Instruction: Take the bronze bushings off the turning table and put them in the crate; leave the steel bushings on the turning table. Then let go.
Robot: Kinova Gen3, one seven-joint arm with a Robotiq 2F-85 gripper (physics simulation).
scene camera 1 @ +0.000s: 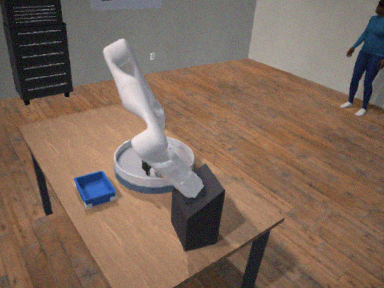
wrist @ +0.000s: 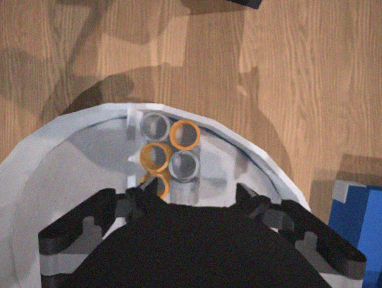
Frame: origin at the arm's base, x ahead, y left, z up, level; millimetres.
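Seen in the pictures: gripper, fingertip midpoint: [scene camera 1: 156, 172] [wrist: 196, 189]; arm's base, link origin: [scene camera 1: 192, 187].
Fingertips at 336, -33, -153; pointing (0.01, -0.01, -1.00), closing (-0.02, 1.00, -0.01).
Note:
Offsets run from my fingertips to a thing's top centre, as dx, dy, dz. Level surfaces: height alone.
The turning table [scene camera 1: 125, 178] [wrist: 30, 145] is a round white tray with a raised rim. In the wrist view, three bronze bushings stand on it by a short white divider: one @[-58, -16, +6] [wrist: 185, 121] near the rim, one @[-32, -47, +6] [wrist: 143, 157] in the middle, and one @[+0, -46, +6] [wrist: 161, 175] partly hidden by the left finger. Steel bushings stand among them: one @[-64, -48, +6] [wrist: 155, 114] by the rim, one @[-26, -15, +6] [wrist: 184, 179] in the middle, and one @[+3, -13, +13] [wrist: 185, 192] partly hidden at the gripper's edge. My gripper [scene camera 1: 146, 169] [wrist: 196, 189] is open and empty, low over the turning table. The blue crate @[+91, +288, -22] [scene camera 1: 100, 198] [wrist: 346, 215] stands apart from it; no bushing shows inside.
A dark pedestal [scene camera 1: 197, 220] carries the white arm [scene camera 1: 135, 90] beside the turning table, on the wooden table @[dz -72] [scene camera 1: 135, 230]. The arm hides part of the turning table in the scene view. A black tool cabinet [scene camera 1: 42, 62] and a person [scene camera 1: 371, 47] are far off.

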